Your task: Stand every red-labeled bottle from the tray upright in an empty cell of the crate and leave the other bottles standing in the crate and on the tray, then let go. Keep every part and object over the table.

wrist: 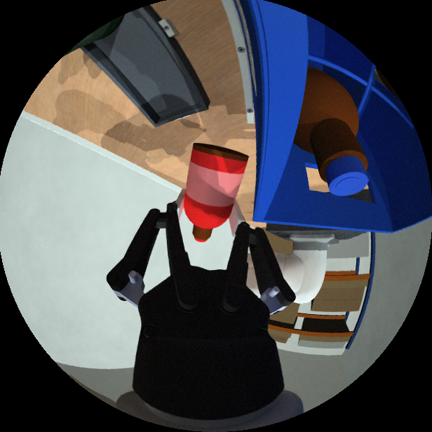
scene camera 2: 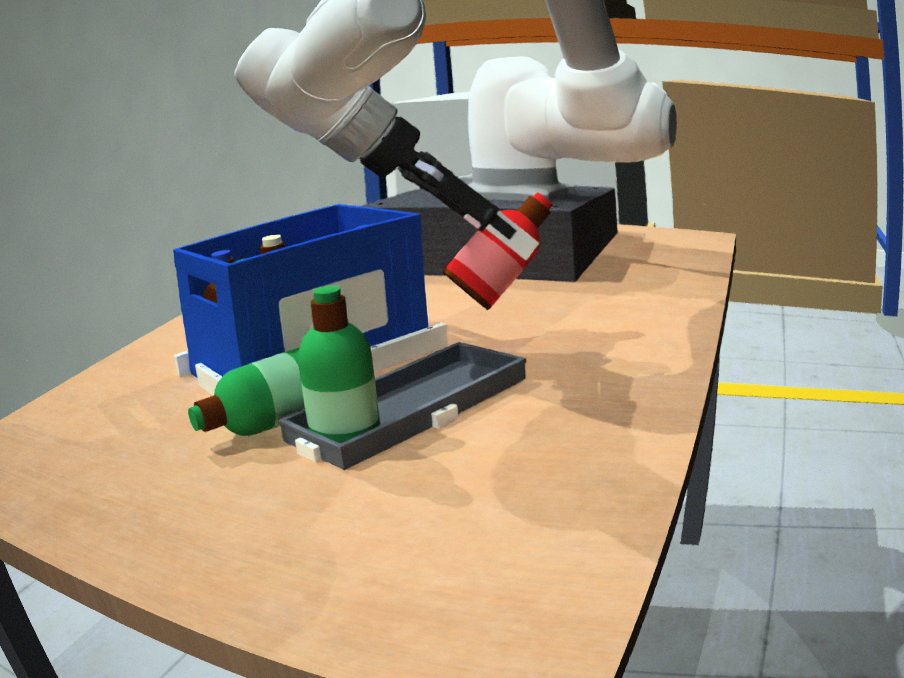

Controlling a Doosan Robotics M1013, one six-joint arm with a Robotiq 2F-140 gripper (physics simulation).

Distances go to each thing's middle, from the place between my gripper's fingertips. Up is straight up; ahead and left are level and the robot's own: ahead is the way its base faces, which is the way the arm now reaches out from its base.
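White strip (scene camera 2: 393,352): 19 cm ahead of my hand, 15 cm to the right of it, 11 cm below it. Red-labeled bottle (scene camera 2: 485,267): 1 cm below my hand, 2 cm ahead of it and 2 cm to the right of it.
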